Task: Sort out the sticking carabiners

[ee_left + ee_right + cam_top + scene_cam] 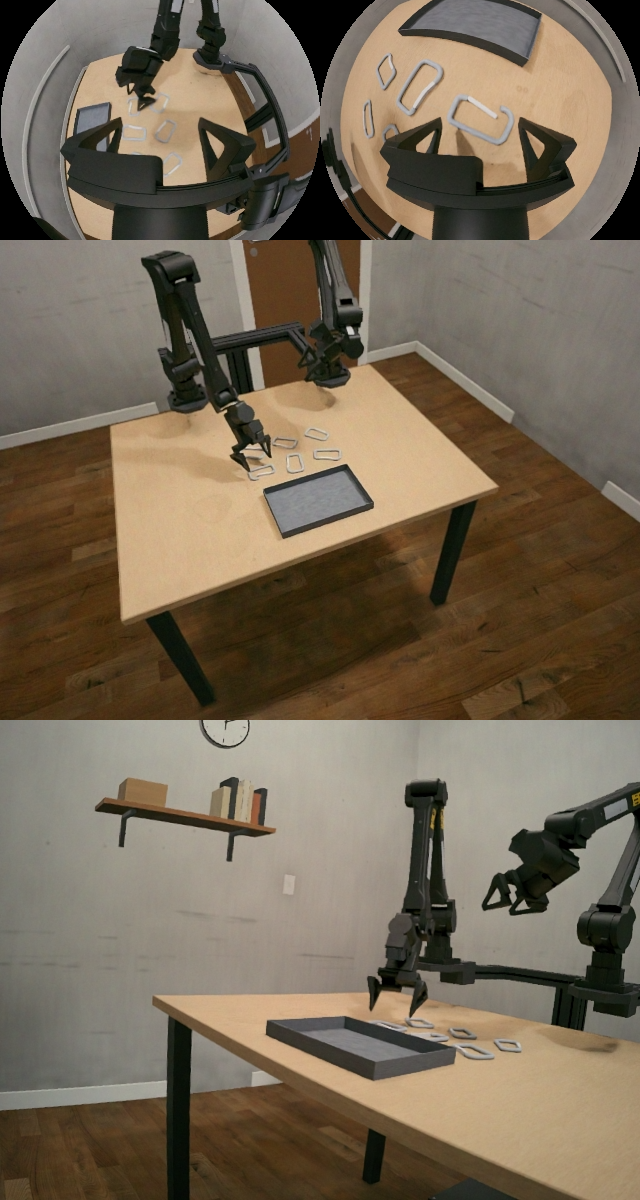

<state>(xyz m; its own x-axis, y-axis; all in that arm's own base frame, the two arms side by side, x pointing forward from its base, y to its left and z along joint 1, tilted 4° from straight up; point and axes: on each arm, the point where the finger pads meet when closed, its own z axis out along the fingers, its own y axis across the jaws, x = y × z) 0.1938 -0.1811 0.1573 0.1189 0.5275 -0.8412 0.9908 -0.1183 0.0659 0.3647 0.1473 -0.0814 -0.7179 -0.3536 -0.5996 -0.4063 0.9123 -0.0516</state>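
The grey tray is 20 cm ahead of my right hand, 15 cm to the left of it and 3 cm below it.
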